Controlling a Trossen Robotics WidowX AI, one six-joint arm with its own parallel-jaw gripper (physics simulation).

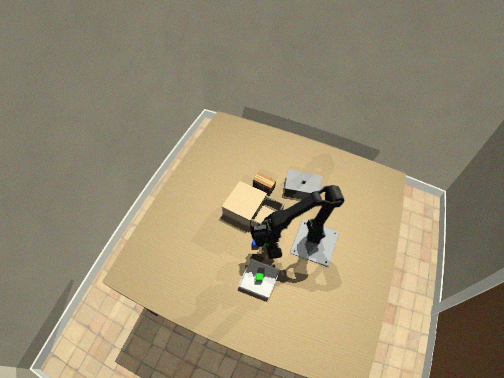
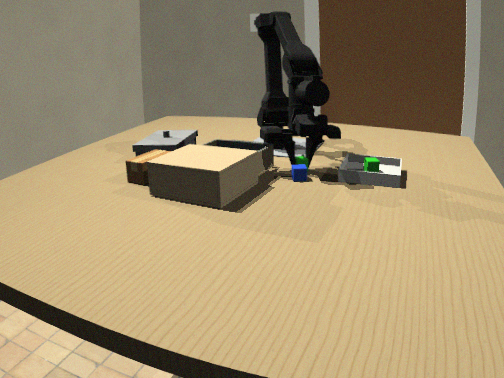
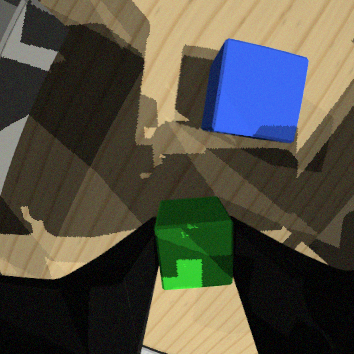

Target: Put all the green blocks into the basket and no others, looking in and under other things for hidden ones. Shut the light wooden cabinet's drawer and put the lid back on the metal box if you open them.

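Note:
My gripper [image 2: 301,165] [image 3: 191,224] is shut on a green block [image 2: 302,160] [image 3: 195,245], low at the table; whether the block touches the table is unclear. A blue block [image 1: 254,244] [image 2: 299,173] [image 3: 260,90] stands on the table close by. The basket [image 1: 254,295] [image 2: 372,180] is a shallow grey-white tray with another green block [image 1: 259,277] [image 2: 371,164] inside. The light wooden cabinet [image 1: 242,200] [image 2: 200,157] has its drawer [image 1: 273,203] pulled out; the arm partly hides the drawer's inside. The metal box [image 1: 295,179] [image 2: 172,137] has its knobbed lid on.
A striped brown wooden block [image 1: 264,181] [image 2: 137,173] stands against the cabinet's far side from the basket. The arm's grey base plate [image 1: 325,255] lies beside the gripper's area. The cabinet and open drawer stand on one side of the gripper, the basket on the other.

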